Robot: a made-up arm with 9 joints. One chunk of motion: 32 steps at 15 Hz.
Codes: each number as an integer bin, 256 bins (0 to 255) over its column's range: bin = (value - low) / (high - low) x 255, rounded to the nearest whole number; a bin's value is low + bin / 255 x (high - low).
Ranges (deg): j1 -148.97..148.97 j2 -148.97..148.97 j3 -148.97..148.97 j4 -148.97..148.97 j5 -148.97..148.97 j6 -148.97..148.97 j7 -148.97..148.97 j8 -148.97..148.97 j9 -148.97..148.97
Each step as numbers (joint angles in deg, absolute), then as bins.
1 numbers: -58.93 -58.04 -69.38 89.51 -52.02 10.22 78.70 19.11 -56.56
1 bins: 77 78 68 204 83 136 195 144 79
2 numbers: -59.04 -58.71 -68.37 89.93 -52.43 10.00 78.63 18.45 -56.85
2 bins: 77 77 69 204 83 136 195 143 79
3 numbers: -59.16 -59.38 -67.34 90.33 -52.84 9.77 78.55 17.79 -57.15
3 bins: 77 77 70 205 82 136 195 143 79
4 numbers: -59.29 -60.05 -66.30 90.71 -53.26 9.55 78.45 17.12 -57.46
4 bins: 77 76 71 205 82 136 195 142 78
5 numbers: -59.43 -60.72 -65.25 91.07 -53.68 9.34 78.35 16.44 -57.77
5 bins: 77 76 72 205 82 135 195 142 78
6 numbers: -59.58 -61.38 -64.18 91.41 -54.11 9.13 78.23 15.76 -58.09
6 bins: 77 75 73 206 81 135 194 141 78
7 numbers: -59.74 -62.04 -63.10 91.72 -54.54 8.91 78.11 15.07 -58.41
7 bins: 76 74 73 206 81 135 194 140 78
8 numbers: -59.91 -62.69 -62.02 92.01 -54.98 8.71 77.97 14.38 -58.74
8 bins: 76 74 74 206 80 135 194 140 77
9 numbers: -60.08 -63.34 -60.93 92.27 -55.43 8.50 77.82 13.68 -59.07
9 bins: 76 73 75 206 80 135 194 139 77
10 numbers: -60.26 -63.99 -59.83 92.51 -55.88 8.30 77.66 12.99 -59.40
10 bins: 76 73 76 207 80 135 194 139 77
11 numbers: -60.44 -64.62 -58.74 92.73 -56.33 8.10 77.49 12.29 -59.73
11 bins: 76 72 77 207 79 134 194 138 76
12 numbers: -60.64 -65.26 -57.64 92.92 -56.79 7.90 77.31 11.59 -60.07
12 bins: 76 72 78 207 79 134 194 137 76
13 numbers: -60.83 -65.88 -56.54 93.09 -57.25 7.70 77.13 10.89 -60.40
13 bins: 75 71 79 207 79 134 194 137 76
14 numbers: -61.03 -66.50 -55.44 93.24 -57.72 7.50 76.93 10.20 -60.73
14 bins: 75 71 80 207 78 134 193 136 76
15 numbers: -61.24 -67.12 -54.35 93.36 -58.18 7.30 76.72 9.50 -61.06
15 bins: 75 70 81 207 78 134 193 136 75
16 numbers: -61.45 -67.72 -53.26 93.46 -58.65 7.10 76.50 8.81 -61.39
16 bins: 75 70 82 207 77 134 193 135 75
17 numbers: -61.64 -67.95 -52.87 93.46 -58.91 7.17 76.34 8.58 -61.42
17 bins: 75 69 82 207 77 134 193 135 75
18 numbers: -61.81 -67.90 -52.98 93.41 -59.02 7.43 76.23 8.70 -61.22
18 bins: 75 69 82 207 77 134 193 135 75
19 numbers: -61.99 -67.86 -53.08 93.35 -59.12 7.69 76.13 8.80 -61.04
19 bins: 74 69 82 207 77 134 193 135 75
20 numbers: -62.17 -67.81 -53.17 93.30 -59.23 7.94 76.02 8.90 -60.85
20 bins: 74 69 82 207 77 134 193 135 75
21 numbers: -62.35 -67.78 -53.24 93.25 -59.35 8.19 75.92 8.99 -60.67
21 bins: 74 69 82 207 77 135 192 135 76
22 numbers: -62.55 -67.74 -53.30 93.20 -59.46 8.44 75.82 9.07 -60.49
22 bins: 74 70 82 207 77 135 192 135 76
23 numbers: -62.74 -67.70 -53.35 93.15 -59.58 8.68 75.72 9.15 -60.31
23 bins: 74 70 82 207 77 135 192 135 76
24 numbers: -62.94 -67.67 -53.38 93.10 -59.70 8.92 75.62 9.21 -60.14
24 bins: 74 70 82 207 76 135 192 135 76
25 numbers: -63.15 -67.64 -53.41 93.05 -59.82 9.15 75.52 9.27 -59.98
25 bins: 73 70 82 207 76 135 192 135 76
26 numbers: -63.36 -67.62 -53.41 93.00 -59.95 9.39 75.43 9.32 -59.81
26 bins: 73 70 82 207 76 136 192 135 76
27 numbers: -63.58 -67.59 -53.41 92.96 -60.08 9.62 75.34 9.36 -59.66
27 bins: 73 70 82 207 76 136 192 136 76
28 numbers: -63.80 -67.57 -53.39 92.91 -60.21 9.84 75.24 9.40 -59.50
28 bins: 73 70 82 207 76 136 192 136 77
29 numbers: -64.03 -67.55 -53.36 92.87 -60.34 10.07 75.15 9.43 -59.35
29 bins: 73 70 82 207 76 136 192 136 77
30 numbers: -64.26 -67.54 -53.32 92.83 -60.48 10.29 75.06 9.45 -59.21
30 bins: 73 70 82 207 76 136 192 136 77
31 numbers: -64.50 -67.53 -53.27 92.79 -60.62 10.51 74.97 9.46 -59.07
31 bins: 72 70 82 207 76 136 192 136 77
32 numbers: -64.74 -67.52 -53.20 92.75 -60.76 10.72 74.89 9.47 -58.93
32 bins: 72 70 82 207 75 137 192 136 77
